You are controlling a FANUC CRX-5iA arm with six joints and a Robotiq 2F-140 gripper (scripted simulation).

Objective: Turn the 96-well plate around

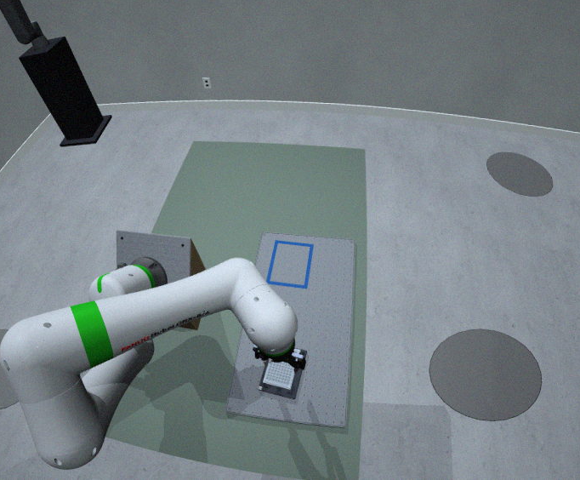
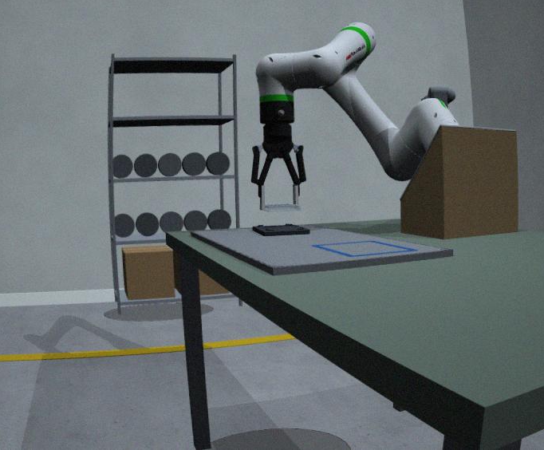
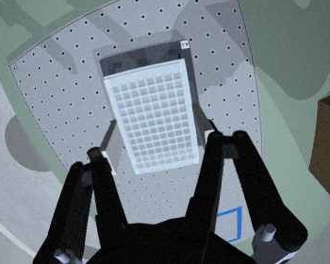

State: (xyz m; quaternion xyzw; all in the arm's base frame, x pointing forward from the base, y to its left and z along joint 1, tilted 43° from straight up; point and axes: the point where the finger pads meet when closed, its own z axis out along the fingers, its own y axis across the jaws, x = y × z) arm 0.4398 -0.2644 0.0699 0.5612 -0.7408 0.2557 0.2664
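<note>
Now: the dark plate nest N1 8 cm below my hand. The rest, counted from my hand: white 96-well plate 2 cm below; white mark 8 cm below, 7 cm behind, 6 cm to the right.
</note>
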